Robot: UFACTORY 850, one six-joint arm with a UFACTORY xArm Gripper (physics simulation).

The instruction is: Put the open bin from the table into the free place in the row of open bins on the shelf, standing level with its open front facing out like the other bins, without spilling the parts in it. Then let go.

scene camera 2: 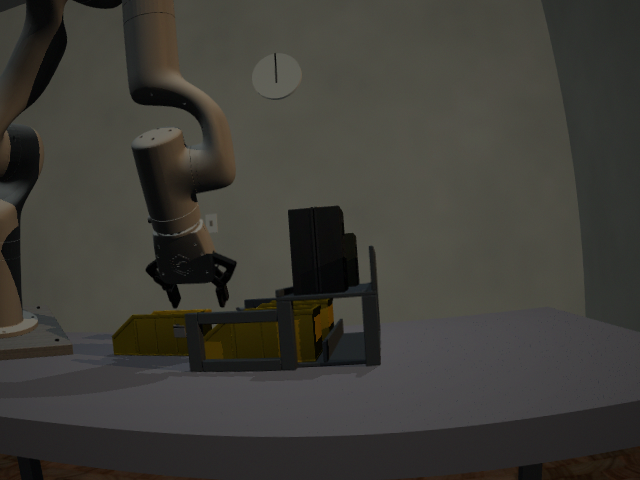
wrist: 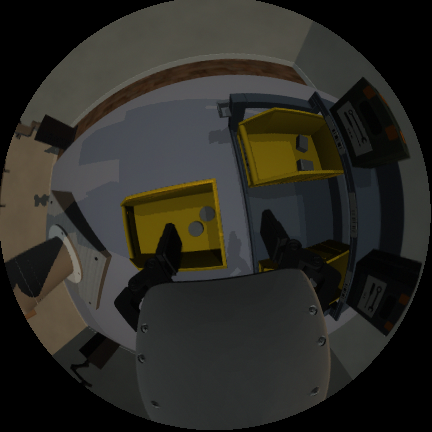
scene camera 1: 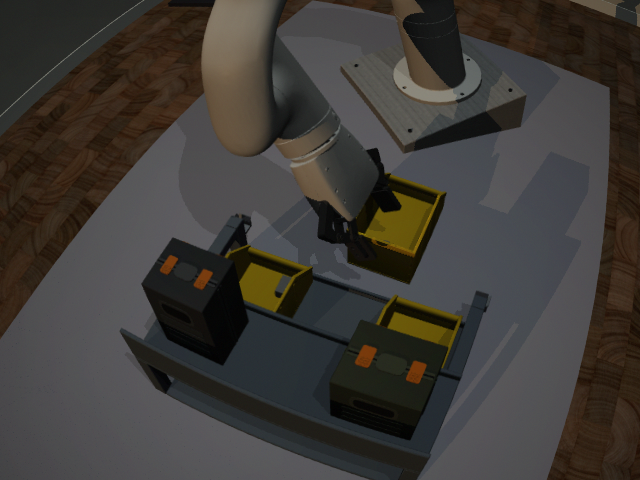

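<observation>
The yellow open bin (scene camera 1: pixel 405 219) (scene camera 2: pixel 149 334) (wrist: pixel 155 225) stands level on the table, in front of the shelf (scene camera 1: pixel 289 356) (scene camera 2: pixel 287 335) (wrist: pixel 300 200). Its low front faces the robot base and its tall back wall faces the shelf. Two grey discs (wrist: pixel 201 221) lie in it; they are hidden in scene camera 1. My gripper (scene camera 1: pixel 379 229) (scene camera 2: pixel 199 303) (wrist: pixel 218 227) is open and empty, its fingertips just above the back wall, one on each side of it. The free place (wrist: pixel 280 205) is between the right row bin (scene camera 1: pixel 416 328) (wrist: pixel 275 155) and the left row bin (scene camera 1: pixel 263 284).
Two dark toolboxes with orange latches, one on the left (scene camera 1: pixel 191 299) and one on the right (scene camera 1: pixel 387 377), stand on the shelf's upper board above the row. Small brackets stick out at the shelf's front ends. The robot base (scene camera 1: pixel 436 77) stands on a wedge block behind the bin.
</observation>
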